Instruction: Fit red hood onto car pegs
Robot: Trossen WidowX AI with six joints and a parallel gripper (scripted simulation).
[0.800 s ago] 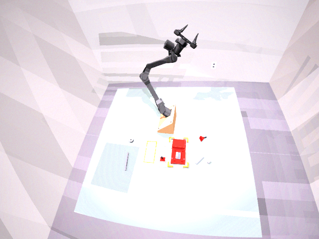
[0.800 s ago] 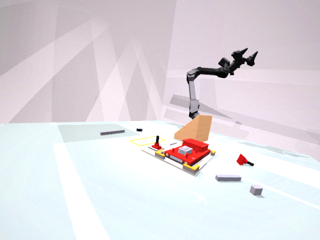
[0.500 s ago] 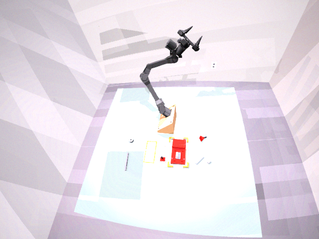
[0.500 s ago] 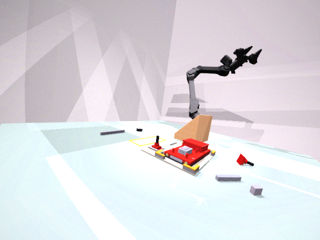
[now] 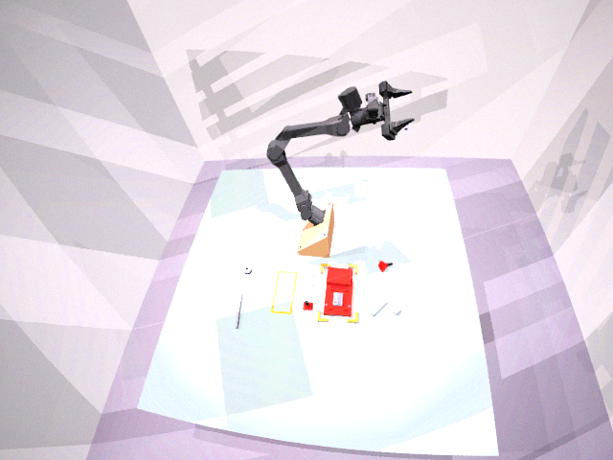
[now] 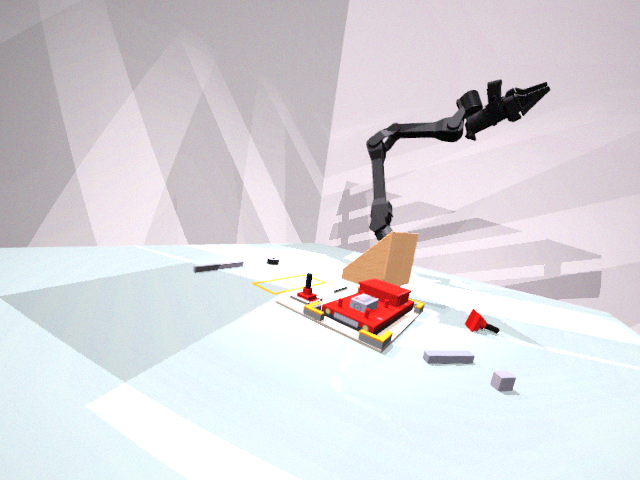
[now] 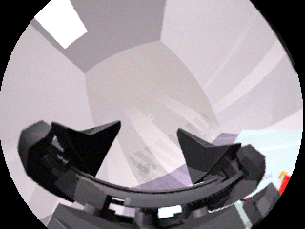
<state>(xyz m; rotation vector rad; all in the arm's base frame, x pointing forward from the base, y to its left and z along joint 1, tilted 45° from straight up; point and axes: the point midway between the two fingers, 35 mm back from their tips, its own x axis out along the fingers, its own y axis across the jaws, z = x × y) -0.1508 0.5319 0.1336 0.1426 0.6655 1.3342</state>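
The red hood lies 570 mm below my gripper tip, 340 mm ahead of it and 190 mm to the right of it. Round my gripper tip: grey bar (600 mm below, 570 mm to the right, 560 mm ahead); then grey engine block (580 mm below, 430 mm ahead, 170 mm to the right); then black tyre (600 mm to the right, 600 mm below, 370 mm ahead).
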